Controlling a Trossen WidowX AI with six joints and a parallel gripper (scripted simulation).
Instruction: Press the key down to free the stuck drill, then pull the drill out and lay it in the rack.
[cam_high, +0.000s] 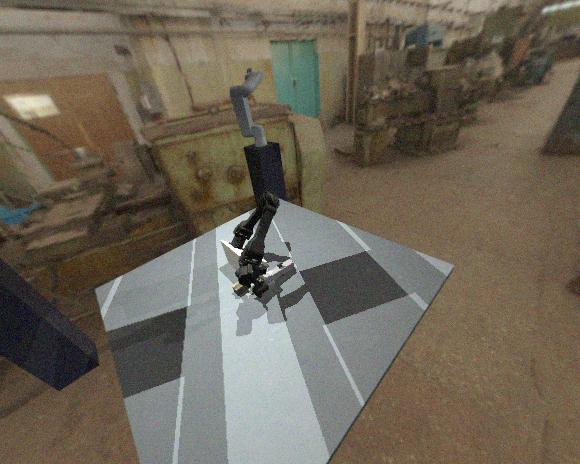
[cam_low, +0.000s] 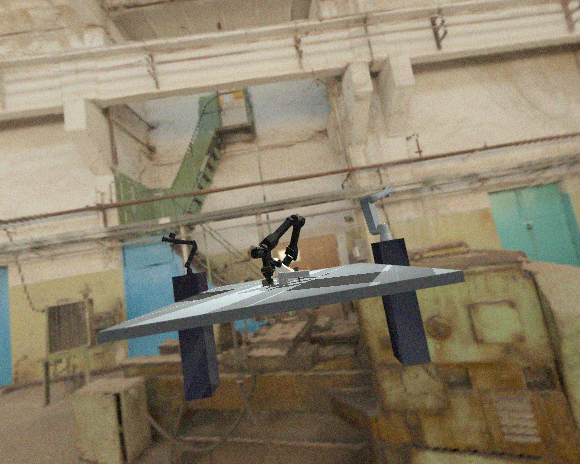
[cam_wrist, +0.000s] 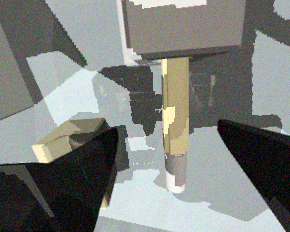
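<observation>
The drill lies 40 mm to the left of my gripper tip and 30 mm above it. Round my gripper tip: dark key 160 mm to the left, 40 mm above; grey block 140 mm to the left, 20 mm above.
</observation>
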